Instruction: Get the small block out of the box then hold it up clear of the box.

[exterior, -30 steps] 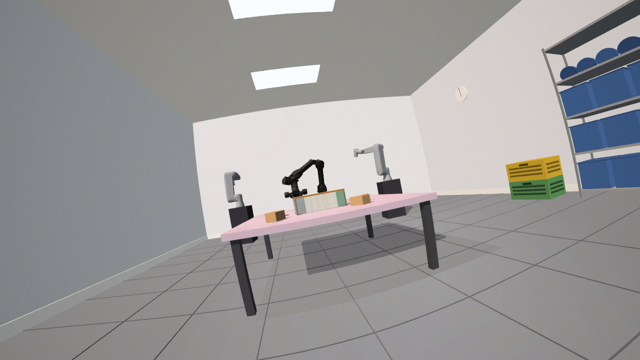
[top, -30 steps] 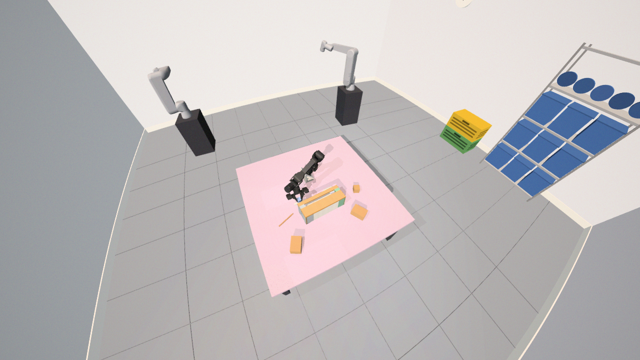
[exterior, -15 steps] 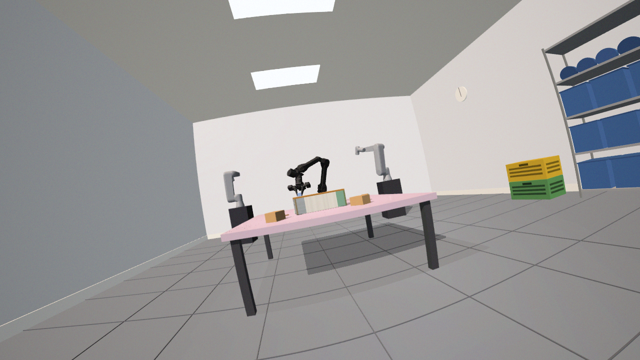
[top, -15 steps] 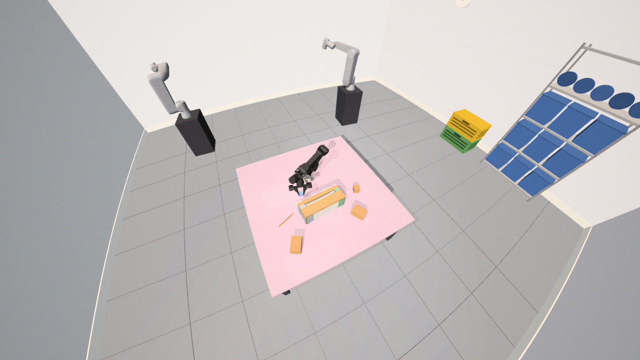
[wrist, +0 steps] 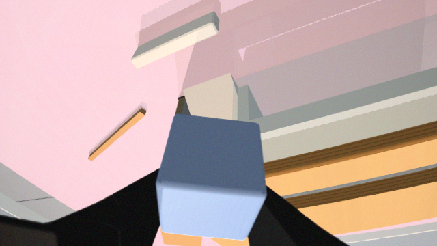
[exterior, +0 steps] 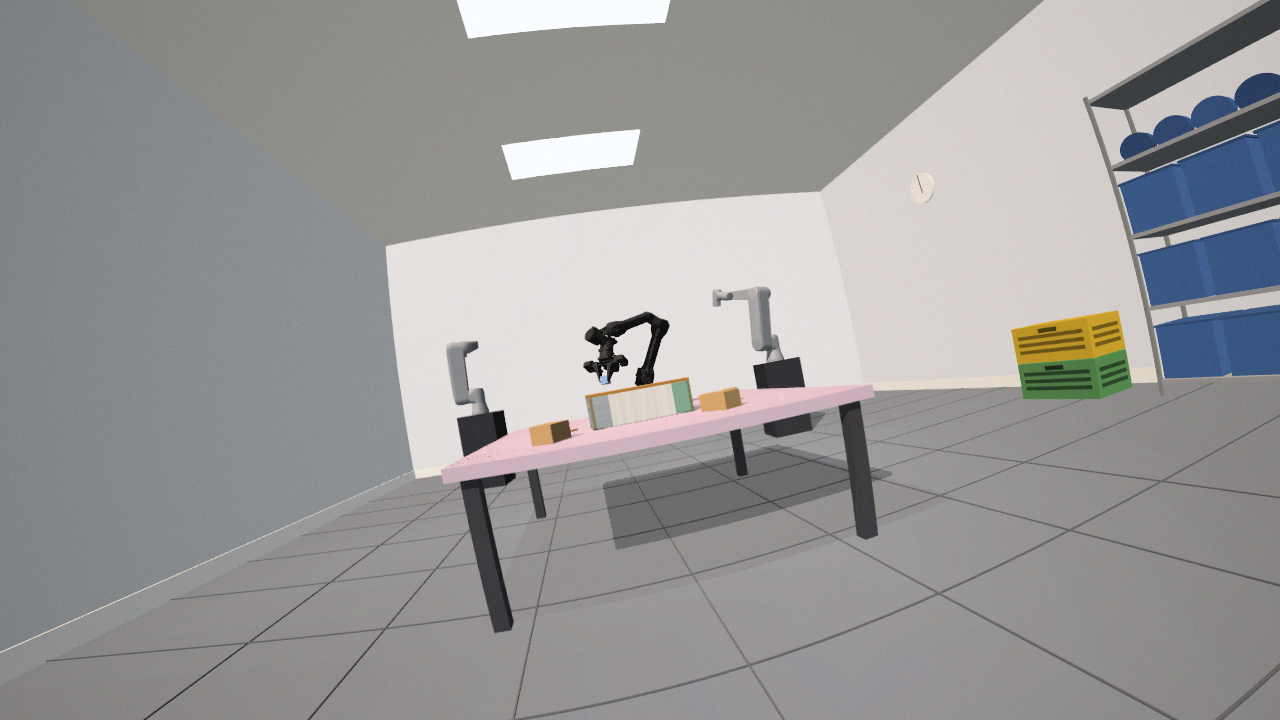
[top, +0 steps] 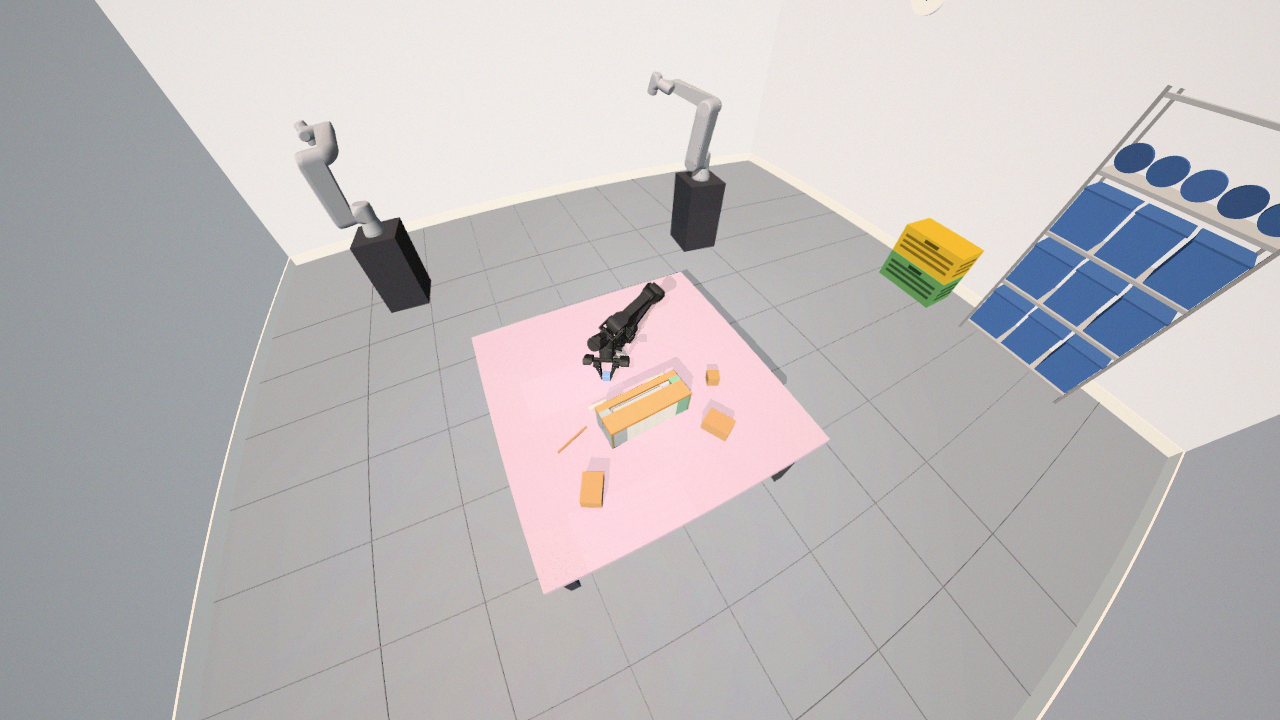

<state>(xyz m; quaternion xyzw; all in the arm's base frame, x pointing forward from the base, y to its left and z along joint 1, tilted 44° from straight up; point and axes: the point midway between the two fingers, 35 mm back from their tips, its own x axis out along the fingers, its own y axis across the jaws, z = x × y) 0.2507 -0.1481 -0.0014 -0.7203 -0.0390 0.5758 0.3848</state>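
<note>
Right now my gripper tip is 10 mm past the light blue block, 10 mm to the right of it and 10 mm below it. Also, from my gripper tip: clear-fronted box 80 mm ahead, 120 mm to the left, 110 mm below; then thin orange stick 130 mm ahead, 200 mm to the right, 170 mm below.
</note>
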